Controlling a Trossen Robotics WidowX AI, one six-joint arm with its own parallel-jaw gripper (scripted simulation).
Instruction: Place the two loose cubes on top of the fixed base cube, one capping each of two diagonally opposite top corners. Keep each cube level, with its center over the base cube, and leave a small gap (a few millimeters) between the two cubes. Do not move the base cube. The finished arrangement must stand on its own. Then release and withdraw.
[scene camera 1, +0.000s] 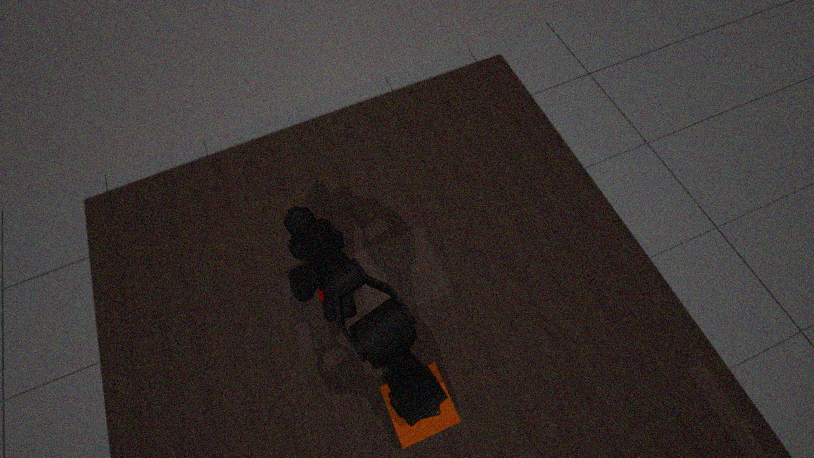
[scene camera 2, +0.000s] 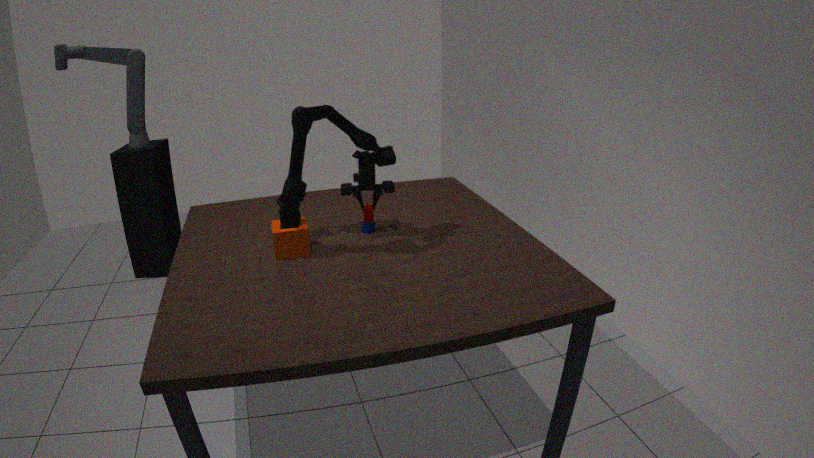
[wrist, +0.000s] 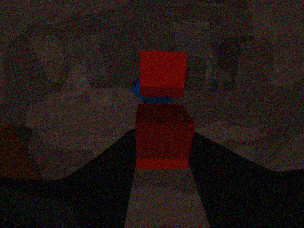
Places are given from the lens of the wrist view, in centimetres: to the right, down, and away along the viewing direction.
my gripper (wrist: 161, 135): 1, 2, 10
red cube (wrist: 164, 133): 1, 1, 8
red cube (wrist: 162, 73): 1, -3, 10
